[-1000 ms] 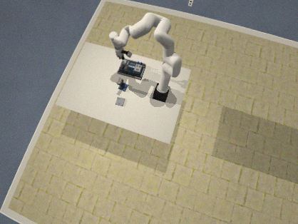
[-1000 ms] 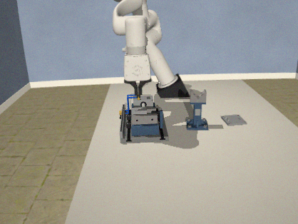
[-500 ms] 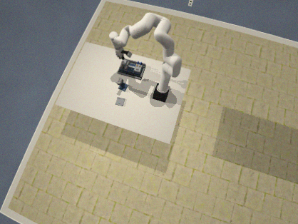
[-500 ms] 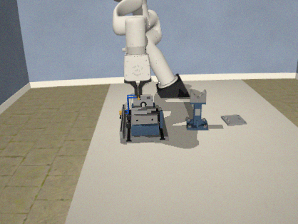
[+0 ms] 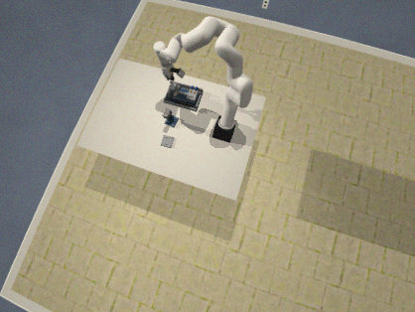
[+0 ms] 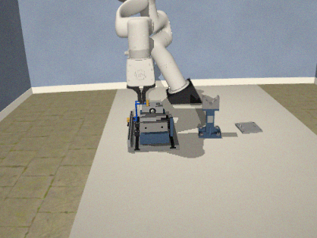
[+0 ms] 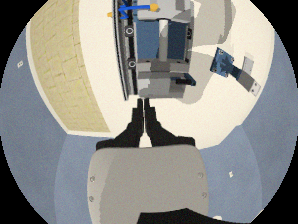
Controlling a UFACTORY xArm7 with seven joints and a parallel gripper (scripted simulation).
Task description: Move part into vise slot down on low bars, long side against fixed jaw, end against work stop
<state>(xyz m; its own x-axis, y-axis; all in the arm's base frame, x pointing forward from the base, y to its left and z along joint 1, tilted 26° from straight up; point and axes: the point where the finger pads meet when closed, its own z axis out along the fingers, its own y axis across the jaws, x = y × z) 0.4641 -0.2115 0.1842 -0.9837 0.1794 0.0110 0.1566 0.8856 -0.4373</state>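
Right now my hand is 20 mm to the right of the part and 90 mm above it. Also, from my hand: V-block post 270 mm to the left, 120 mm below; air cylinder 160 mm behind, 70 mm to the left, 100 mm below; infeed plate 450 mm to the left, 180 mm below.
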